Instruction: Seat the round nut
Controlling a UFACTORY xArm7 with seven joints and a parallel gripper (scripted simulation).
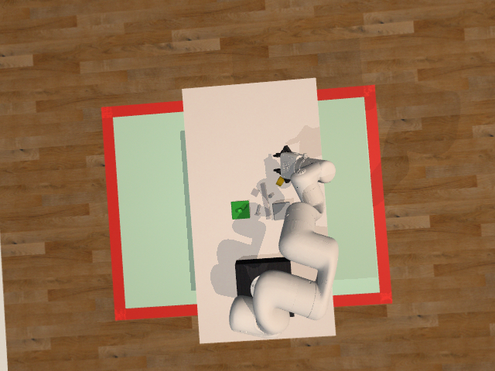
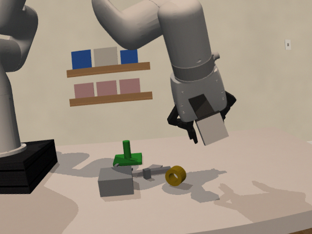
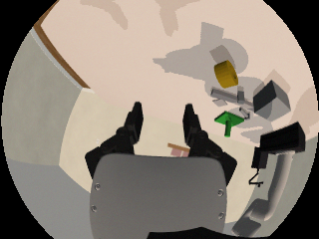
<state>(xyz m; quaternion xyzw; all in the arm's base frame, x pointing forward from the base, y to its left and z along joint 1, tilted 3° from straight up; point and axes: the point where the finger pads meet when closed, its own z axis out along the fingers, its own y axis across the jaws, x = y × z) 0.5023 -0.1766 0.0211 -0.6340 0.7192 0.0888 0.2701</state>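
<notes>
Now: the small grey piece 130 mm behind my hand, 100 mm below it and 60 mm to the left of it. From my hand the other things lie so: thin grey handle: 150 mm behind, 110 mm below, 90 mm to the left; then grey block: 200 mm behind, 100 mm below, 30 mm to the left.
</notes>
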